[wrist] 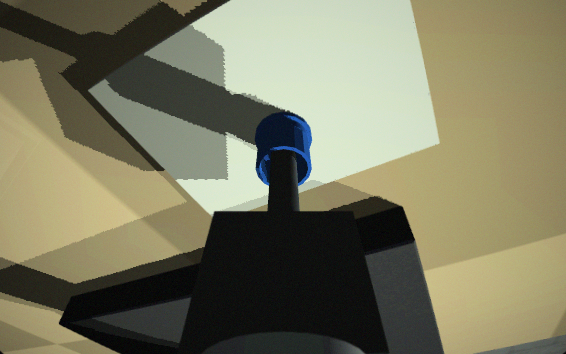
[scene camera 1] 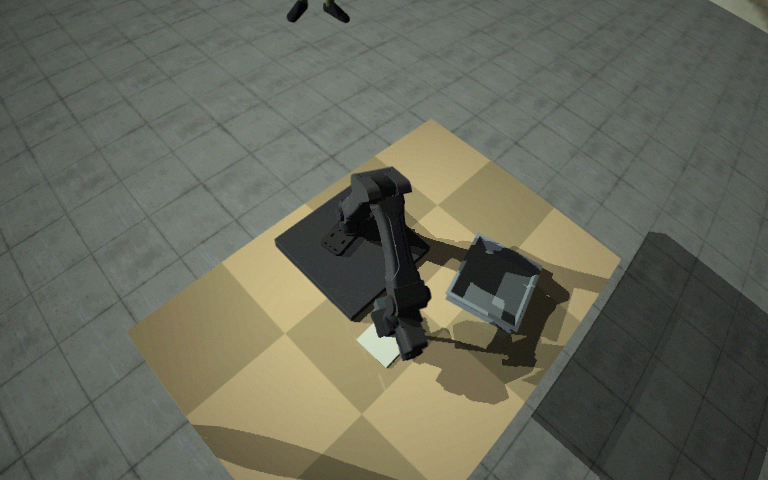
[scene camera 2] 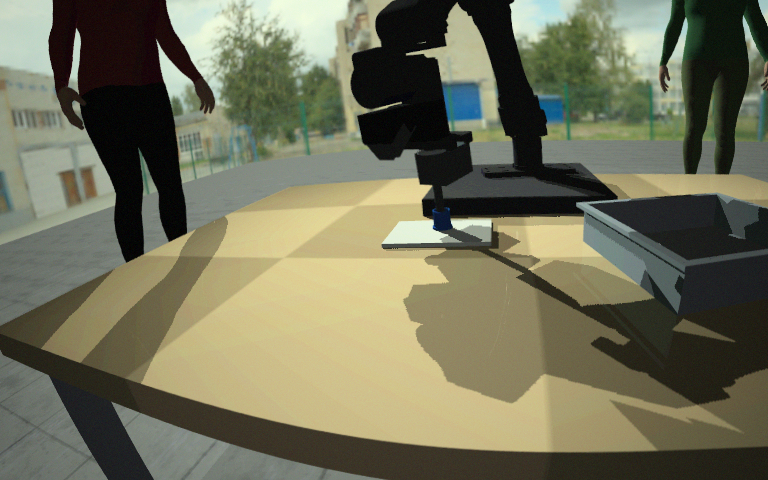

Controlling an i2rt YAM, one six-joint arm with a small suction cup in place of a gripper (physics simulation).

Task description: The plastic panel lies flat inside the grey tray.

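Where they show: hand, tool point: (wrist: 283, 129) (scene camera 2: 443, 233); arm's base, link origin: (scene camera 1: 349, 228) (scene camera 2: 528, 172).
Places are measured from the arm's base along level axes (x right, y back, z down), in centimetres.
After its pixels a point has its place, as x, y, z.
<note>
The pale plastic panel (scene camera 1: 377, 346) @(24.3, -27.6, 2.9) (scene camera 2: 415, 234) @(23.3, -29.5, 3.0) (wrist: 334, 70) @(23.3, -28.8, 2.9) lies flat on the tan checkered table, just in front of the arm's black base plate (scene camera 1: 325, 271) @(15.9, -3.6, 0.2) (scene camera 2: 525, 196) @(5.3, -19.9, 0.7). My blue suction cup (scene camera 2: 441, 220) (wrist: 283, 140) stands straight down on the panel's top face, near its back edge, and presses against it. In the overhead view the arm's wrist hides the cup. The grey tray (scene camera 1: 477, 306) @(-0.1, -44.4, -1.5) (scene camera 2: 601, 235) @(0.4, -40.7, 1.1) stands to the right of the panel, apart from it, with nothing inside but shadow.
The table's edge runs close behind the tray on the right. A person (scene camera 2: 163, 119) stands beyond the table at the left, and feet (scene camera 1: 317, 10) show on the tiled floor far behind the arm. Large shadows fall across the table.
</note>
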